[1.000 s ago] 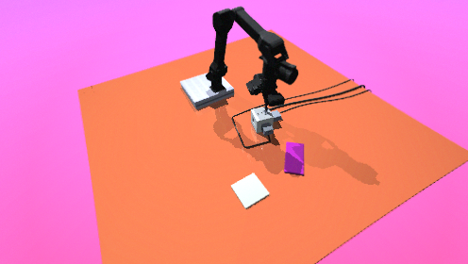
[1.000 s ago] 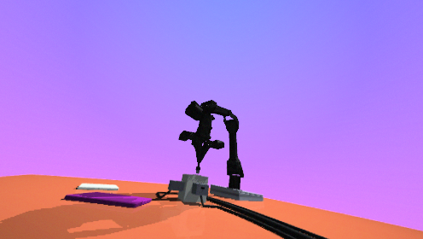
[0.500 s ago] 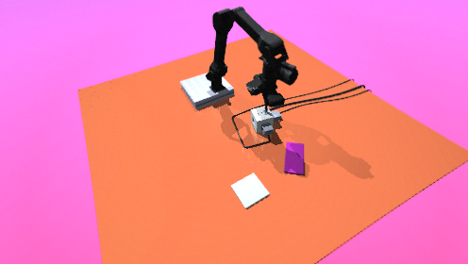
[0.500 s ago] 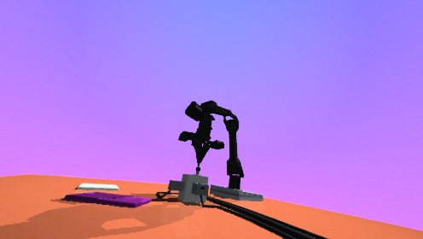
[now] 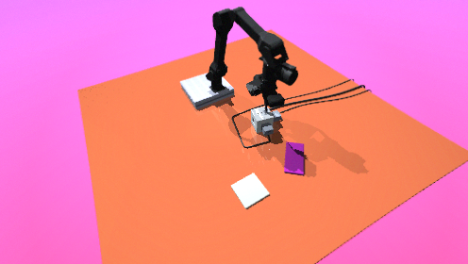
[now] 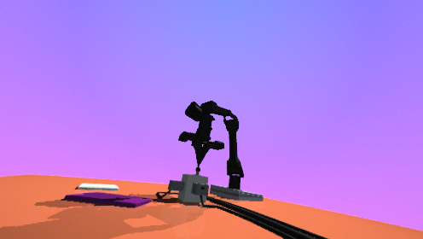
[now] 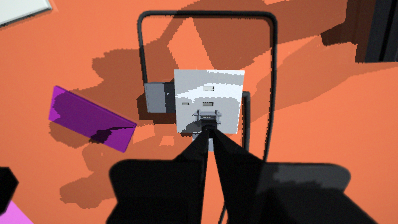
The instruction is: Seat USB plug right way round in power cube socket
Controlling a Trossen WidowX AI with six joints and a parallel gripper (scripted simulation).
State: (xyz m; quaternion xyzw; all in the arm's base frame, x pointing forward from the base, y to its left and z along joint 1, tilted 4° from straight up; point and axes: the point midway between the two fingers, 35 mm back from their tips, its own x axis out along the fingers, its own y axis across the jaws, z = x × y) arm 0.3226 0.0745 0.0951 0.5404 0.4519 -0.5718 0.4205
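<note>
Right now the dark USB plug is 2 cm below my gripper tip. From my gripper tip the other things lie so: white flat slab 24 cm ahead, 24 cm to the right, 11 cm below; then purple flat slab 22 cm ahead, 1 cm to the right, 11 cm below.
</note>
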